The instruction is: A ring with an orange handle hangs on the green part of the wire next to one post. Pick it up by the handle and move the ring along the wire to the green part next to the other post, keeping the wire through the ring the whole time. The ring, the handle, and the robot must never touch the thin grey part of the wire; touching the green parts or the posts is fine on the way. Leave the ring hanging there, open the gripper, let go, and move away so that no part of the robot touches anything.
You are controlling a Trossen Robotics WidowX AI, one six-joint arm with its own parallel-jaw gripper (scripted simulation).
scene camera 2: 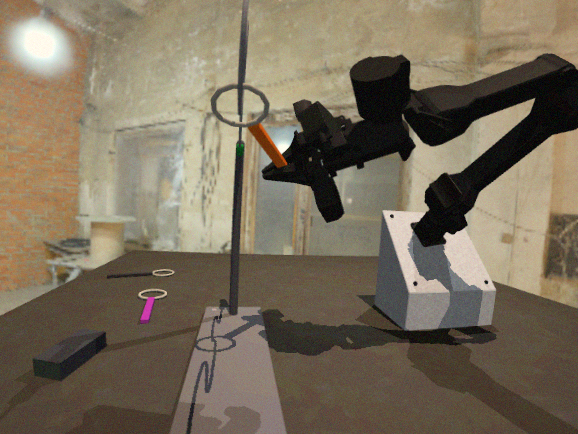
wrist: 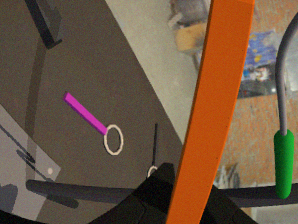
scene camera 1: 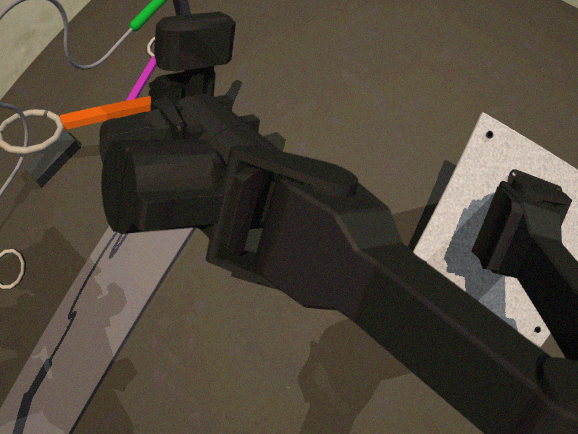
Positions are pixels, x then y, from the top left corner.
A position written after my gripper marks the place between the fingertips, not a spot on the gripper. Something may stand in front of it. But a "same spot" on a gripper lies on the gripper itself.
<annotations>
my gripper: scene camera 2; wrist; scene camera 1 153, 86
same spot on my gripper: (wrist: 155, 192) = (scene camera 2: 279, 169)
</annotations>
